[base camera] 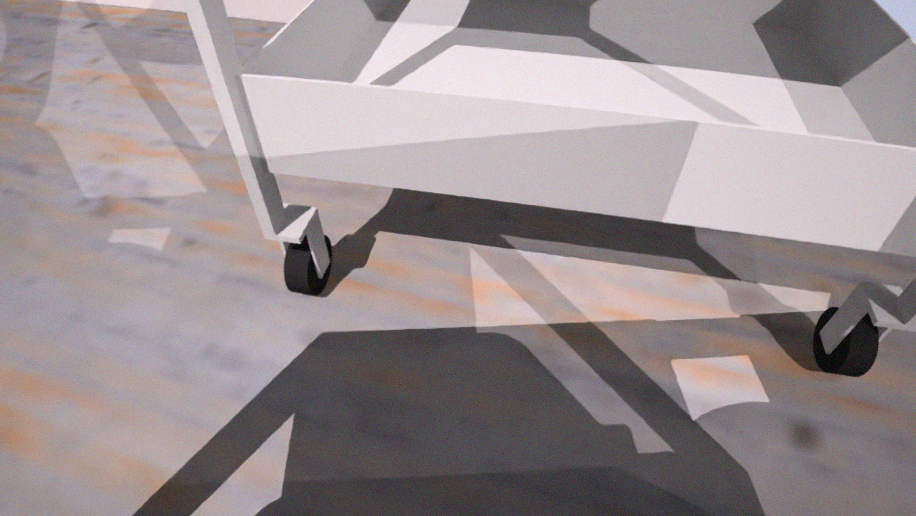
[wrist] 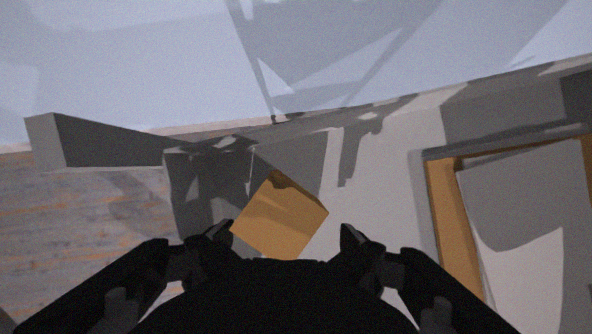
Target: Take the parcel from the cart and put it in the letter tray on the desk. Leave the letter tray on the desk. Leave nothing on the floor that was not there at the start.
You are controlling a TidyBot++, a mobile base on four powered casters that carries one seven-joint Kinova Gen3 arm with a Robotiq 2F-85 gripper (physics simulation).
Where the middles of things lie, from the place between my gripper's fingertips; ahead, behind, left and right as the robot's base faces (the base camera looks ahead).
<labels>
The brown parcel [wrist: 281,218] lies 2 cm ahead of my hand and 1 cm below it.
</labels>
